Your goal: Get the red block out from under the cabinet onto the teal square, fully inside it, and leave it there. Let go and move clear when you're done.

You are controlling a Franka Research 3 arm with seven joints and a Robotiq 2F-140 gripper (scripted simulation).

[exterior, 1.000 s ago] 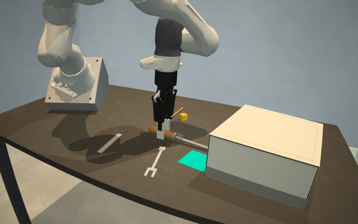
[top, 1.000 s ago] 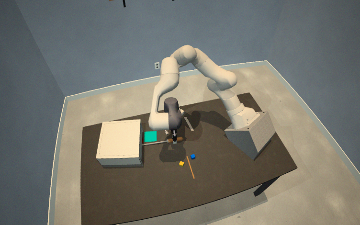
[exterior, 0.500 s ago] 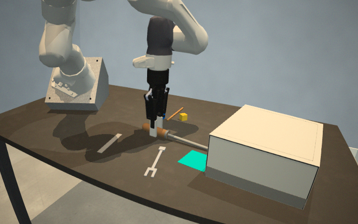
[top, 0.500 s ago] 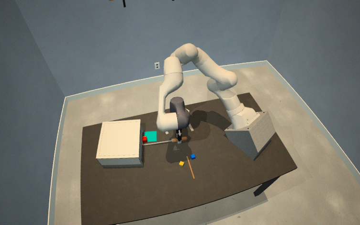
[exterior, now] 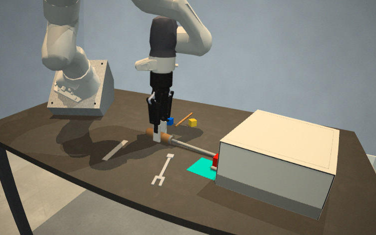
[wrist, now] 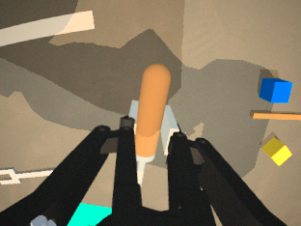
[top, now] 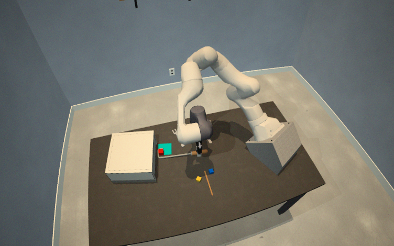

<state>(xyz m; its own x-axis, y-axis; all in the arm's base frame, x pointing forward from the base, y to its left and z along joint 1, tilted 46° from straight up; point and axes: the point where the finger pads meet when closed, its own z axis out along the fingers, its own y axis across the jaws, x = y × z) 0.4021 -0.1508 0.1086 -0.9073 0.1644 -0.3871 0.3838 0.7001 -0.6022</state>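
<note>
My hand is 90 mm short of the hook tool, 80 mm to the left of it and 20 mm above it. The rest, counted from my hand: yellow cube 170 mm to the left, 100 mm ahead, 20 mm below; flat grey strip 130 mm behind, 110 mm to the right, 40 mm below; blue cube 160 mm to the left, 20 mm below, 10 mm ahead.
</note>
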